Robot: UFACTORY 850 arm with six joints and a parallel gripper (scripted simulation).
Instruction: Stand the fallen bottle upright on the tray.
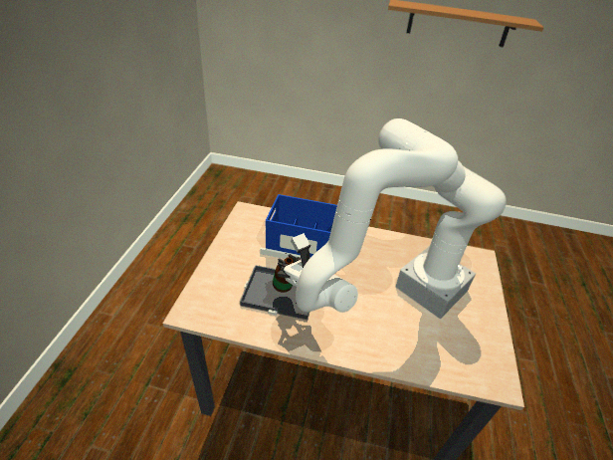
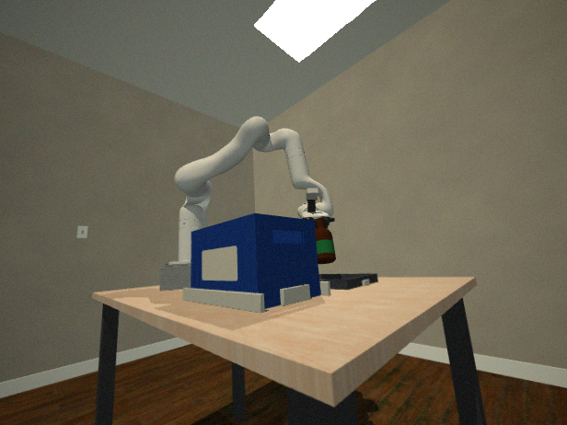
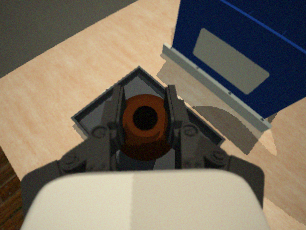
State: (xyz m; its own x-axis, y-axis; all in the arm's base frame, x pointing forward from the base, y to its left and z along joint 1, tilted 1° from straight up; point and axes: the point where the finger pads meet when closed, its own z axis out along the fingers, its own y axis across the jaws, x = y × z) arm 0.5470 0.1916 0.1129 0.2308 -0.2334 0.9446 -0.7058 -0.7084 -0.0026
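My hand is 6 cm above the bottle, 1 cm to the left of it and 1 cm short of it. Also, from my hand: dark tray (19 cm below, 3 cm to the right, 3 cm ahead); blue crate (32 cm to the right, 12 cm below).
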